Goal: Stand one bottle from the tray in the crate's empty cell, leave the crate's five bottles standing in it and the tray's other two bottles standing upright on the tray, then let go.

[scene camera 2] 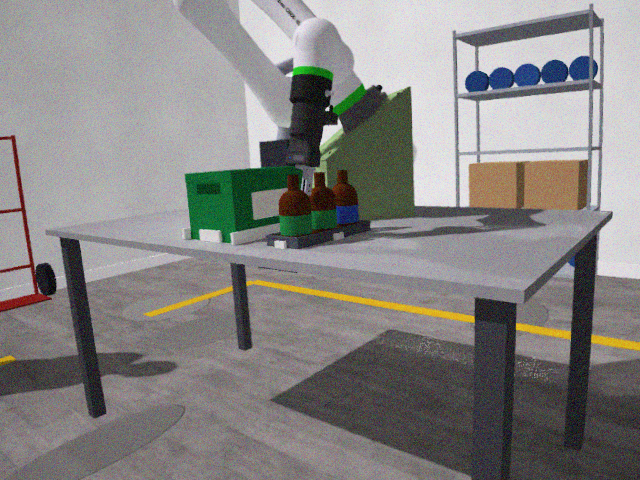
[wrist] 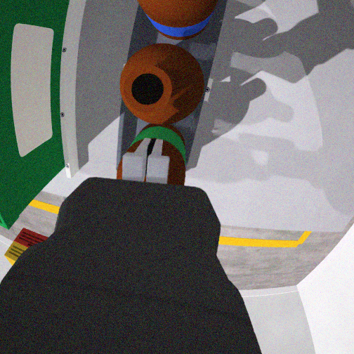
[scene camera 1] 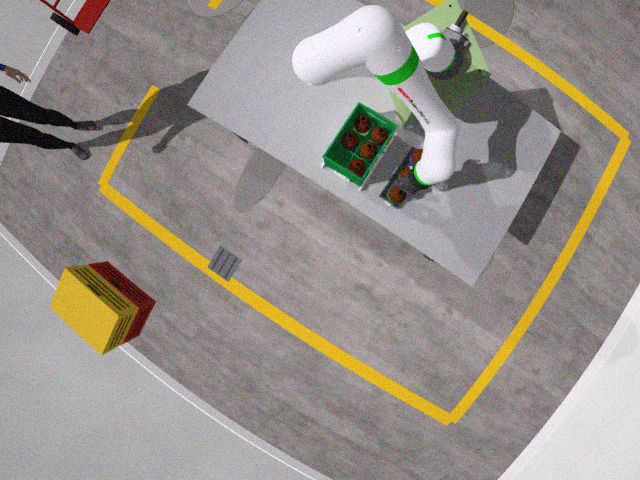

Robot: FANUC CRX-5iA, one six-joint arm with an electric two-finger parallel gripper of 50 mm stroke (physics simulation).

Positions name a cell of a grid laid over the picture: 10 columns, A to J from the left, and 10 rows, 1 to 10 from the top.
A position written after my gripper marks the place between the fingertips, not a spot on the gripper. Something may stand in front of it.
Observation:
I see my gripper (scene camera 2: E5), a blue-labelled bottle (scene camera 2: F5), a green-labelled bottle (scene camera 2: E5) and a green-labelled bottle (scene camera 2: F5).
My gripper is seen too in the wrist view (wrist: E5).

